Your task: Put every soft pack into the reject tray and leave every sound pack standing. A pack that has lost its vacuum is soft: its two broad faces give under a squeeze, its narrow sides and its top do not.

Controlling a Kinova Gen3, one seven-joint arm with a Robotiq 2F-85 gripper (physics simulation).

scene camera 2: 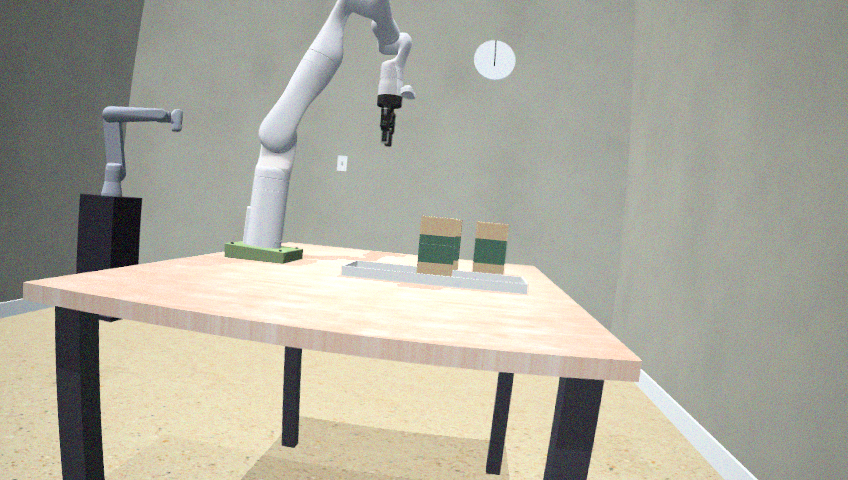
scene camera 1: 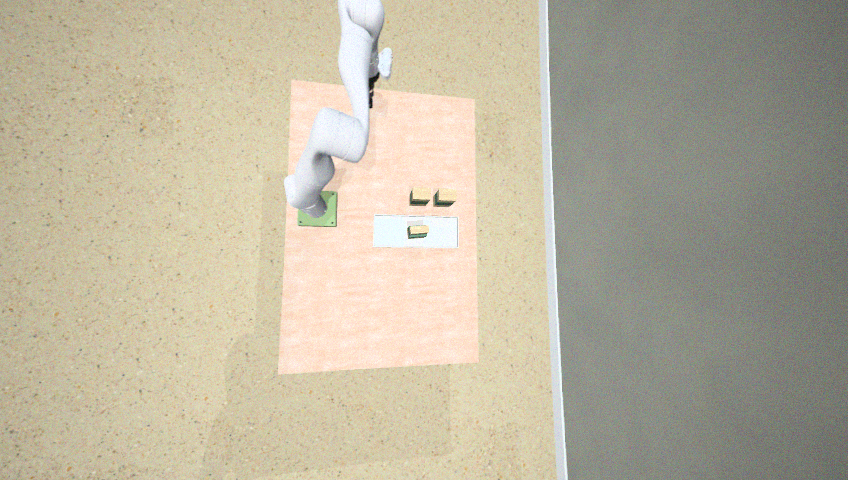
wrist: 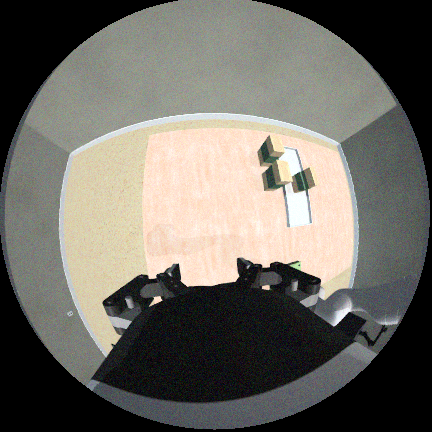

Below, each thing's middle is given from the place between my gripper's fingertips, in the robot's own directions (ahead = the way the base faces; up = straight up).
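Reject tray [scene camera 2: 362,269]: a fair way ahead of my hand, far below it and far to the right of it.
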